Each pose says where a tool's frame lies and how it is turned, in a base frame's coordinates. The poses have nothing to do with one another.
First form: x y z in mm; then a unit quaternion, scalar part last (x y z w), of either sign.
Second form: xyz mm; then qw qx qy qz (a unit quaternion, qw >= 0). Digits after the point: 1 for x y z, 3 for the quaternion.
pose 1, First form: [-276.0 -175.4 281.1 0.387 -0.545 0.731 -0.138]
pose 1, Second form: [-276.0 -175.4 281.1 0.138 -0.387 0.545 -0.731]
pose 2, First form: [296.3 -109.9 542.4 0.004 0.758 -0.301 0.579]
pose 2, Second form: [296.3 -109.9 542.4 0.579 0.004 0.758 -0.301]
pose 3, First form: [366.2 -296.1 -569.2 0.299 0.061 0.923 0.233]
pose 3, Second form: [366.2 -296.1 -569.2 0.233 0.299 0.061 0.923]
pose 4, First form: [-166.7 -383.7 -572.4 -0.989 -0.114 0.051 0.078]
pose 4, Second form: [-166.7 -383.7 -572.4 0.078 -0.989 -0.114 0.051]
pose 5, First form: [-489.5 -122.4 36.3 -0.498 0.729 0.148 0.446]
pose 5, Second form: [-489.5 -122.4 36.3 0.446 -0.498 0.729 0.148]
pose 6, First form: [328.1 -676.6 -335.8 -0.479 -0.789 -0.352 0.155]
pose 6, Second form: [328.1 -676.6 -335.8 0.155 -0.479 -0.789 -0.352]
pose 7, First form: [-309.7 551.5 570.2 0.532 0.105 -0.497 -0.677]
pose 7, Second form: [-309.7 551.5 570.2 0.677 -0.532 -0.105 0.497]
